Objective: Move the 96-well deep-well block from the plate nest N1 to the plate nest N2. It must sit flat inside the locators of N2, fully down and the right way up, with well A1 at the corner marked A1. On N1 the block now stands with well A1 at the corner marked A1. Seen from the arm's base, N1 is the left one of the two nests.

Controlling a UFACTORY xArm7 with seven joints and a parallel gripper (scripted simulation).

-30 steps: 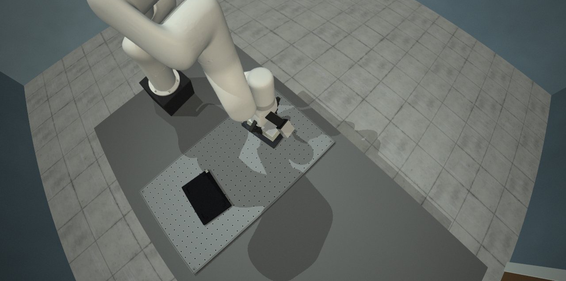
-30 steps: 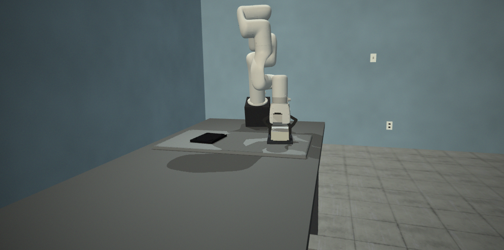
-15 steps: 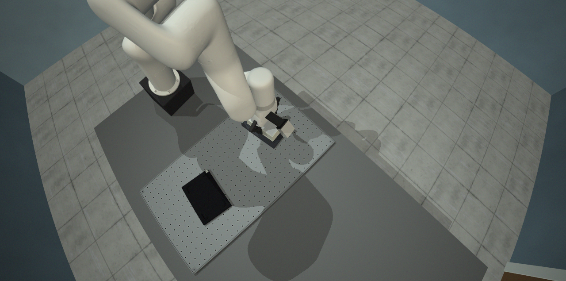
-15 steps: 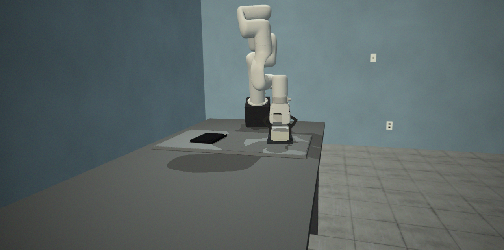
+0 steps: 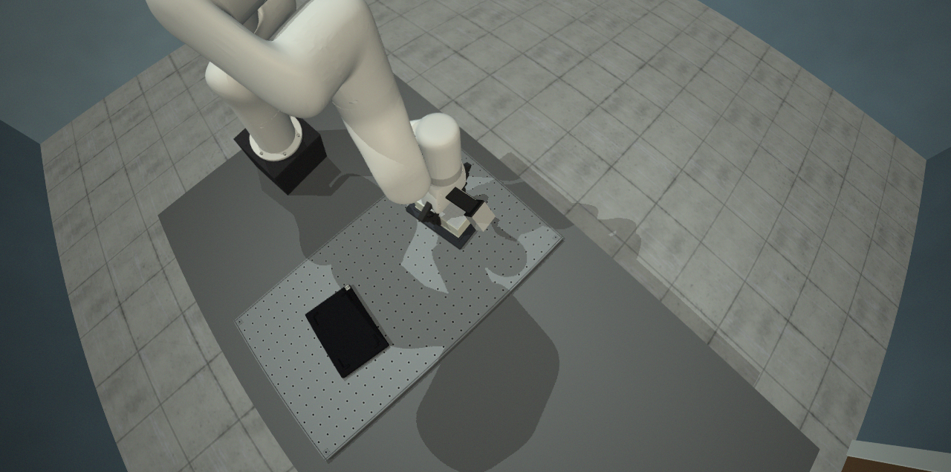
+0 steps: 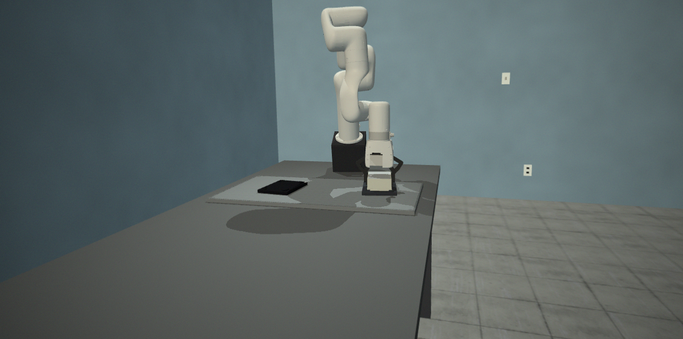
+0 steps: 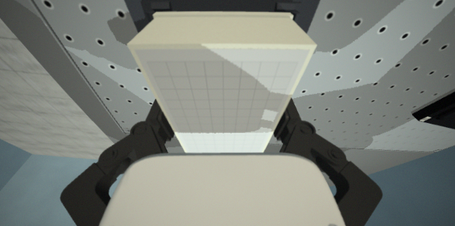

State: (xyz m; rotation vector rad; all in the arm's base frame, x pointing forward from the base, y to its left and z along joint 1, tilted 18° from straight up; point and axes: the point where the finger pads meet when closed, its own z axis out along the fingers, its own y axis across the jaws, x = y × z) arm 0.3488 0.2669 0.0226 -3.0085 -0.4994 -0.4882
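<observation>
Right now my hand is 2 cm above the dark plate nest N1. From my hand the other things lie so: cream 96-well deep-well block: right at my hand; black plate nest N2: 33 cm to the right, 12 cm ahead, 2 cm below.
</observation>
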